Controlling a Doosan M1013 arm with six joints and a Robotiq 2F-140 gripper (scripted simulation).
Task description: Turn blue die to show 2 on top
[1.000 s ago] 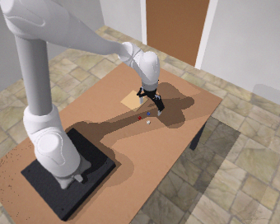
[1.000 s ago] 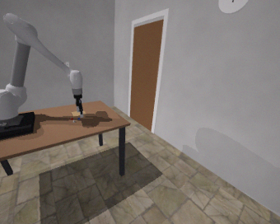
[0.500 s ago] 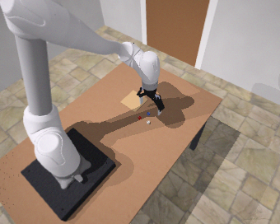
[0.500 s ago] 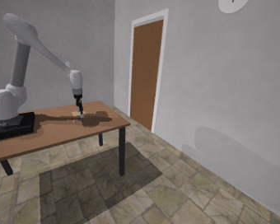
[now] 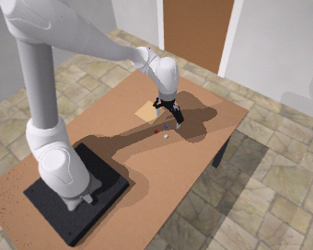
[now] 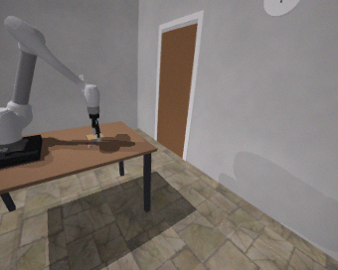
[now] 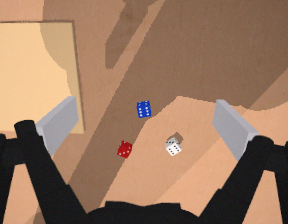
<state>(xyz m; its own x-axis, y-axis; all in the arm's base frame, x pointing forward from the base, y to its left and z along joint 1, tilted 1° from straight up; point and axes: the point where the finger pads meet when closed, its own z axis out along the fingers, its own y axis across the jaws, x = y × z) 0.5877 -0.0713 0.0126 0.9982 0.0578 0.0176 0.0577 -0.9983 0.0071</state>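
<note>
Right now my hand is 50 mm above the blue die and 20 mm past it. Also, from my hand: white die: 70 mm behind, 50 mm below, 40 mm to the right; red die: 80 mm behind, 50 mm below, 20 mm to the left; tan mat: 150 mm to the left, 60 mm below.
</note>
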